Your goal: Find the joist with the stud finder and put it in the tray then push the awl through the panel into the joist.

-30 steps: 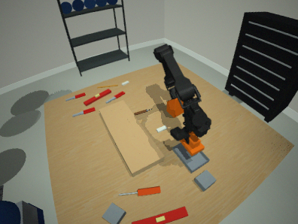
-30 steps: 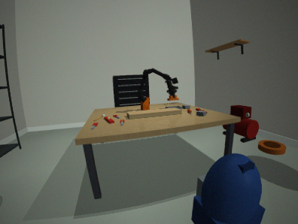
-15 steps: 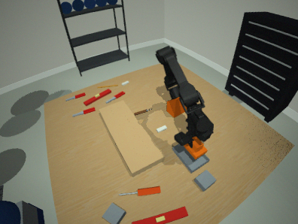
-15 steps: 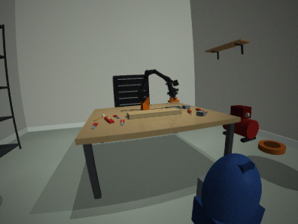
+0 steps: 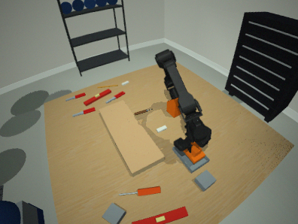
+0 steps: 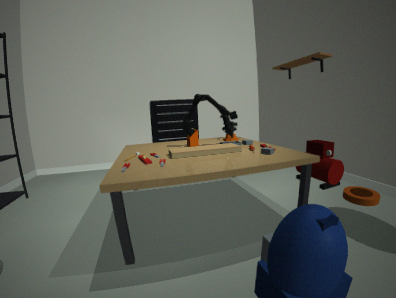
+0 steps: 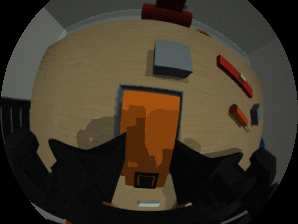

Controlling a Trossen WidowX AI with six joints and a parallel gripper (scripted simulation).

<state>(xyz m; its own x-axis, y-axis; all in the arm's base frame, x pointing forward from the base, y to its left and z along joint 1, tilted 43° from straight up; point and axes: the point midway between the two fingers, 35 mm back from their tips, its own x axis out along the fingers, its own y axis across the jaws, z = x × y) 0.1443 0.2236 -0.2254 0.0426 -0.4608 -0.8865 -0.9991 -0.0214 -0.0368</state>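
Right now my gripper tip is 50 mm above the grey tray and 10 mm to the left of it. Also, from my gripper tip: indicator window 40 mm to the right, 30 mm above; then orange stud finder 20 mm to the right, 20 mm above; then awl 430 mm to the right, 60 mm below, 40 mm ahead.
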